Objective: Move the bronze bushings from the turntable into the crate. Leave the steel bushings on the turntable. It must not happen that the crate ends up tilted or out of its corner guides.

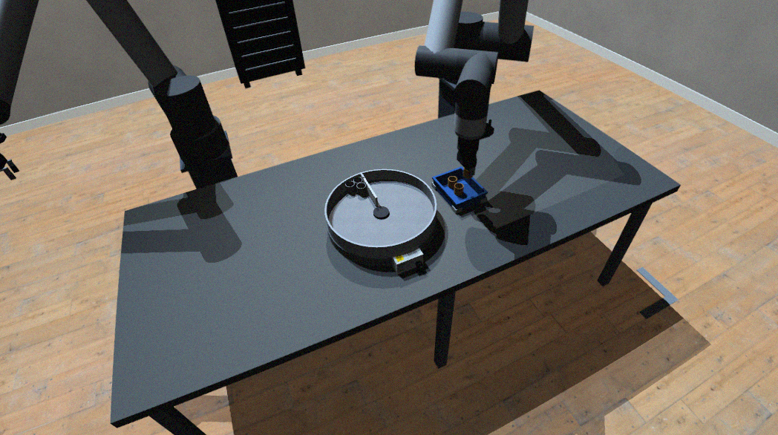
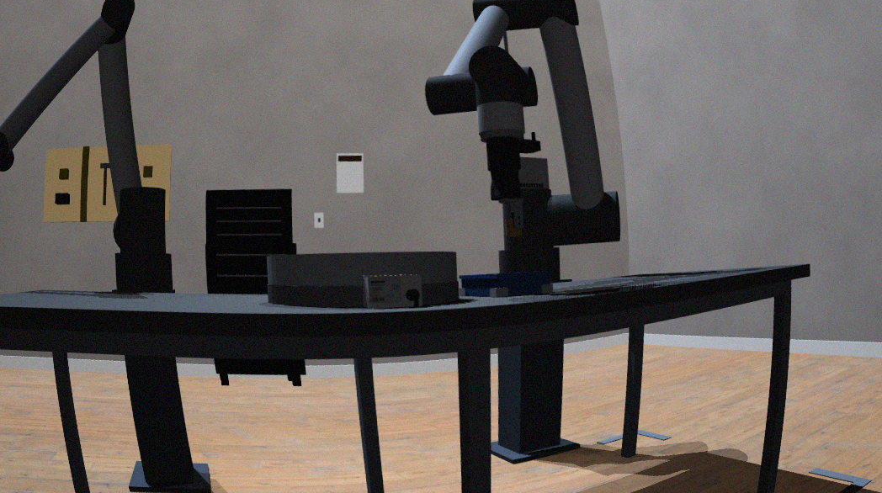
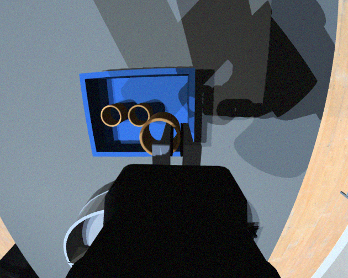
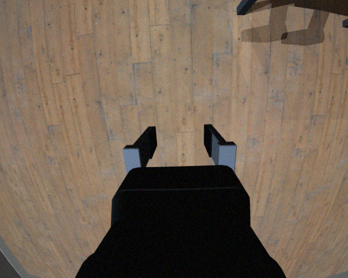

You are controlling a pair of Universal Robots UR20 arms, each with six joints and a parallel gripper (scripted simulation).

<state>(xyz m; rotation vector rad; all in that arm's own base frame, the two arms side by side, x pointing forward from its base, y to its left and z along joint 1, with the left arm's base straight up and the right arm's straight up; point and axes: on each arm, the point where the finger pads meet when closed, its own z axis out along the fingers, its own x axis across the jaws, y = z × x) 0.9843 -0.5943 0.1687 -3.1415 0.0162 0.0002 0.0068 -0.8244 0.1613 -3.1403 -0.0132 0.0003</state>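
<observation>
My left gripper is now 7 cm past the blue crate and 14 cm above it.
</observation>
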